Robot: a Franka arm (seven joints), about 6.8 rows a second.
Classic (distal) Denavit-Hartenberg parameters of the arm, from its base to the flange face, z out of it. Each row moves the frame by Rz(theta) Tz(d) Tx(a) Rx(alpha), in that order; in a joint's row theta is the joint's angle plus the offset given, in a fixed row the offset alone. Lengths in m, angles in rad.
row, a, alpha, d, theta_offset
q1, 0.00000, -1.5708, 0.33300, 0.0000
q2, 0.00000, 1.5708, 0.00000, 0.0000
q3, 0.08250, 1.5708, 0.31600, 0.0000
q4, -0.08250, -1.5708, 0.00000, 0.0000
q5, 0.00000, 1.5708, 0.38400, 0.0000
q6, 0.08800, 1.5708, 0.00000, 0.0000
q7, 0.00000, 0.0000, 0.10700, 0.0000
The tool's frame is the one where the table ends.
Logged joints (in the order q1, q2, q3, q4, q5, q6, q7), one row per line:
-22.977 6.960 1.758 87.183 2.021 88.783 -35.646
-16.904 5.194 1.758 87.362 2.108 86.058 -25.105
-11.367 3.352 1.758 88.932 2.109 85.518 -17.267
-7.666 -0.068 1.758 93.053 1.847 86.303 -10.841
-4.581 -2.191 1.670 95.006 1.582 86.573 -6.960
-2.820 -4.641 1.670 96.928 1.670 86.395 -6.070
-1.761 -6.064 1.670 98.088 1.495 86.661 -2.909
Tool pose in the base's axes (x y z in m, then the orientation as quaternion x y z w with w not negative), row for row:
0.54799 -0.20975 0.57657 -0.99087 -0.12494 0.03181 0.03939
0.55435 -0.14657 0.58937 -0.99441 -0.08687 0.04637 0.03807
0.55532 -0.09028 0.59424 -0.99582 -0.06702 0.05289 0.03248
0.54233 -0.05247 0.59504 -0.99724 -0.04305 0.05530 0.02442
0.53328 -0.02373 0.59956 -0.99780 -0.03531 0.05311 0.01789
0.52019 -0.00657 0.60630 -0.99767 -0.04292 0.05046 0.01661
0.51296 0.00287 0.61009 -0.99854 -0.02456 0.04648 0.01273
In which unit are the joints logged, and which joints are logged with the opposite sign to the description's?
The joints are logged in degrees. Opposite sign: q4.
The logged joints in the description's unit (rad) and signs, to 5 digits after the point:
-0.40102 0.12147 0.03068 -1.52163 0.03527 1.54956 -0.62214
-0.29503 0.09065 0.03068 -1.52475 0.03679 1.50200 -0.43816
-0.19839 0.05850 0.03068 -1.55216 0.03681 1.49257 -0.30137
-0.13380 -0.00119 0.03068 -1.62408 0.03224 1.50627 -0.18921
-0.07995 -0.03824 0.02915 -1.65817 0.02761 1.51098 -0.12147
-0.04922 -0.08100 0.02915 -1.69171 0.02915 1.50788 -0.10594
-0.03074 -0.10584 0.02915 -1.71196 0.02609 1.51252 -0.05077

